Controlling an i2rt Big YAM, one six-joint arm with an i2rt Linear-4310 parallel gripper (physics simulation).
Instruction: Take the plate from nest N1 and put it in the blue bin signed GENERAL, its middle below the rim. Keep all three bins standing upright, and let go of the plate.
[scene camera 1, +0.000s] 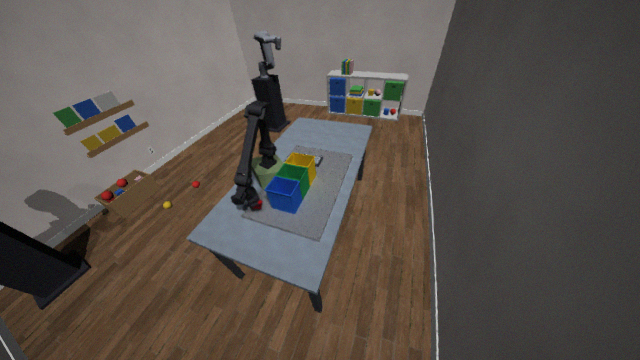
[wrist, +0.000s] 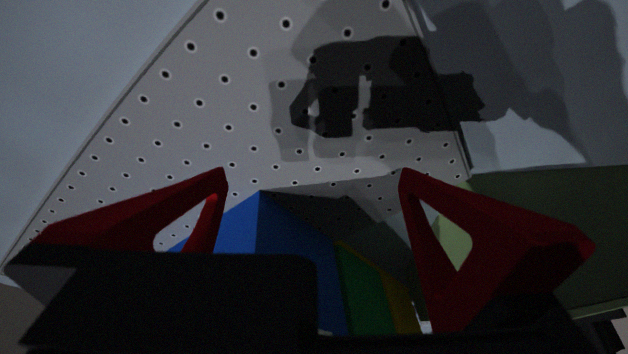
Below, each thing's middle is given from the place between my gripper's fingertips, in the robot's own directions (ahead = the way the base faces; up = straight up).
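My hand's 30 mm below the blue bin (scene camera 1: 284, 194), and it's 150 mm short of the bin and 100 mm to the right of it.
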